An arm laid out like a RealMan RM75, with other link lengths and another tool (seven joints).
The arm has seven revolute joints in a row. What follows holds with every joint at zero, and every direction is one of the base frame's. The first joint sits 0.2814 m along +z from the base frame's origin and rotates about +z. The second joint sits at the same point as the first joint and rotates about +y. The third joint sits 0.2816 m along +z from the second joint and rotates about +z. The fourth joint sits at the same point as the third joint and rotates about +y. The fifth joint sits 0.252 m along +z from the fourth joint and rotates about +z. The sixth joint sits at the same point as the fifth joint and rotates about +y. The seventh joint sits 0.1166 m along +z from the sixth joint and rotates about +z. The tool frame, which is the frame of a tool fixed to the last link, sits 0.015 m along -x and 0.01 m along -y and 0.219 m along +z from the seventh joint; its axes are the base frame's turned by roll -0.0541, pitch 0 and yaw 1.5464 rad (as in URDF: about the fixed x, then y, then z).
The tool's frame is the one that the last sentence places.
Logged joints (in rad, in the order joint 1, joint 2, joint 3, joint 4, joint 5, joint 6, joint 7), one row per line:
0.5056 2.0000 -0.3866 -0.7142 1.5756 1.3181 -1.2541
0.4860 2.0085 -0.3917 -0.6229 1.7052 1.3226 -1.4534
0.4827 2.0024 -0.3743 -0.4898 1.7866 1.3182 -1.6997
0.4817 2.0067 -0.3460 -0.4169 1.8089 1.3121 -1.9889
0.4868 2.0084 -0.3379 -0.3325 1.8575 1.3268 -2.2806
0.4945 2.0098 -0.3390 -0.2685 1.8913 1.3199 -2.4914
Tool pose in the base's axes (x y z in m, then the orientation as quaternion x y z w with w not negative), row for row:
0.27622 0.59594 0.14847 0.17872 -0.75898 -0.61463 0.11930
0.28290 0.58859 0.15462 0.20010 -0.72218 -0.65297 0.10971
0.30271 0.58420 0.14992 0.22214 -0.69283 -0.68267 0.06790
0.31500 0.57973 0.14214 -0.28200 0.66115 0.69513 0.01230
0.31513 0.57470 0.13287 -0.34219 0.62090 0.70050 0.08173
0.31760 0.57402 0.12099 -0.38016 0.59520 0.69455 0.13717
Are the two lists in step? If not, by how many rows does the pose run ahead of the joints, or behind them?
They are in step.
